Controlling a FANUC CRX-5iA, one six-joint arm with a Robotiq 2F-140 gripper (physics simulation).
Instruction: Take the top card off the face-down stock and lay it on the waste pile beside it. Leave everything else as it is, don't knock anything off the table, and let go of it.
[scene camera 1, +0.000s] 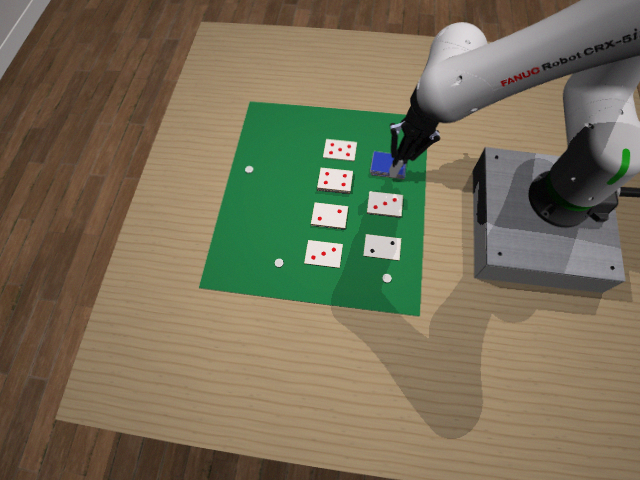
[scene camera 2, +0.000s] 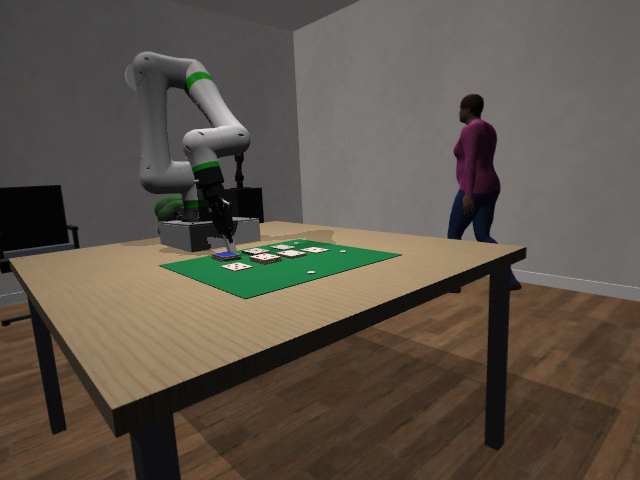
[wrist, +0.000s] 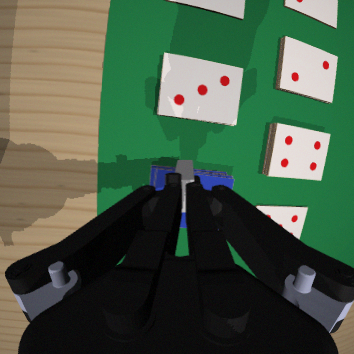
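Pixels of known places: gripper, fingertip midpoint: (scene camera 1: 392, 173) (scene camera 2: 232, 251) (wrist: 184, 171); arm's base, link origin: (scene camera 1: 558, 199) (scene camera 2: 199, 220).
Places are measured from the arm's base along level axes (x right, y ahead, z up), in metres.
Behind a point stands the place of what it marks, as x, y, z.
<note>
The face-down stock (scene camera 1: 381, 162) {0.145, 0.419, -0.078} (scene camera 2: 223, 255) {0.165, 0.417, -0.078} (wrist: 222, 183) {0.124, 0.435, -0.078} is a low blue-backed pile on the green mat; in the wrist view its upper cards' edges look slightly offset. Beside it lies a face-up pile with three red pips (scene camera 1: 385, 204) {0.019, 0.409, -0.087} (scene camera 2: 255, 251) {0.033, 0.420, -0.087} (wrist: 202, 90) {0.023, 0.410, -0.087}, which I take as the waste pile. My gripper (scene camera 1: 396, 169) {0.110, 0.390, -0.077} (scene camera 2: 231, 248) {0.110, 0.390, -0.077} (wrist: 184, 171) {0.110, 0.390, -0.077} is shut, its grey tips together at the stock's edge on the waste-pile side. Whether the tips touch the top card cannot be told. The black fingers hide part of the stock in the wrist view.
A row of face-up piles runs alongside: red five (scene camera 1: 340, 149) {0.196, 0.532, -0.093}, red four (scene camera 1: 334, 179) {0.088, 0.545, -0.081}, red two (scene camera 1: 329, 215) {-0.018, 0.554, -0.087} and red three (scene camera 1: 323, 253) {-0.123, 0.564, -0.092}. A black two (scene camera 1: 382, 246) {-0.098, 0.417, -0.094} lies beyond the waste pile. White discs (scene camera 1: 249, 169) {0.121, 0.783, -0.093} (scene camera 1: 279, 262) {-0.152, 0.673, -0.092} (scene camera 1: 386, 278) {-0.183, 0.408, -0.092} sit on the green mat (scene camera 1: 273, 134) {0.247, 0.729, -0.096}.
</note>
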